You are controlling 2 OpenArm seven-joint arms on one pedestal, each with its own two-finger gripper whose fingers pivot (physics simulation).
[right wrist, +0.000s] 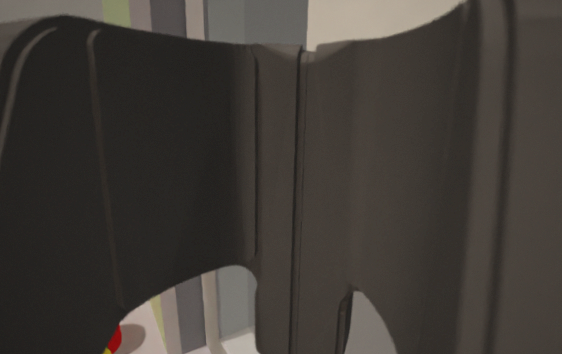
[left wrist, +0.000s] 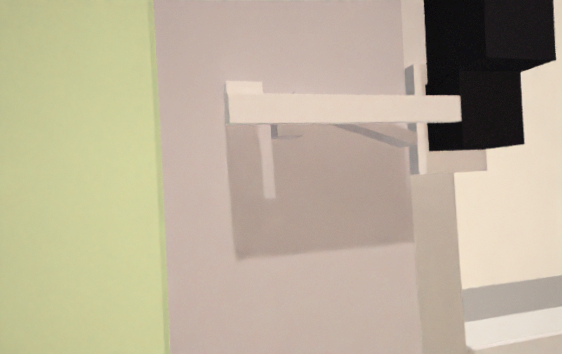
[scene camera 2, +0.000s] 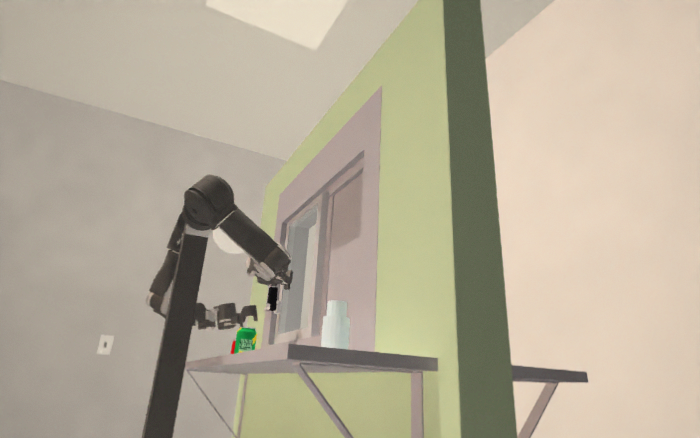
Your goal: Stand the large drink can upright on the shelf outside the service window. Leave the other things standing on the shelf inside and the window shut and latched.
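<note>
A green can (scene camera 2: 246,339) with yellow marks stands upright on the shelf (scene camera 2: 361,356), left in the scene view. Part of a red can (scene camera 2: 233,347) shows behind it; a red and yellow edge (right wrist: 115,339) shows at lower left in the right wrist view. I cannot tell their sizes surely. My left gripper (scene camera 2: 249,314) is open and empty, above the green can in the scene view; its fingers do not show in the left wrist view. My right gripper (scene camera 2: 288,283) (right wrist: 301,50) is shut and empty, higher, by the window (scene camera 2: 326,258). Whether the window is latched is unclear.
A pale bottle (scene camera 2: 336,329) stands on the shelf's near end. A black block (scene camera 2: 272,298) (left wrist: 492,105) is at the window, beside a pale bar (left wrist: 345,108) in the left wrist view. A second shelf (scene camera 2: 549,373) shows beyond the green wall (scene camera 2: 412,232).
</note>
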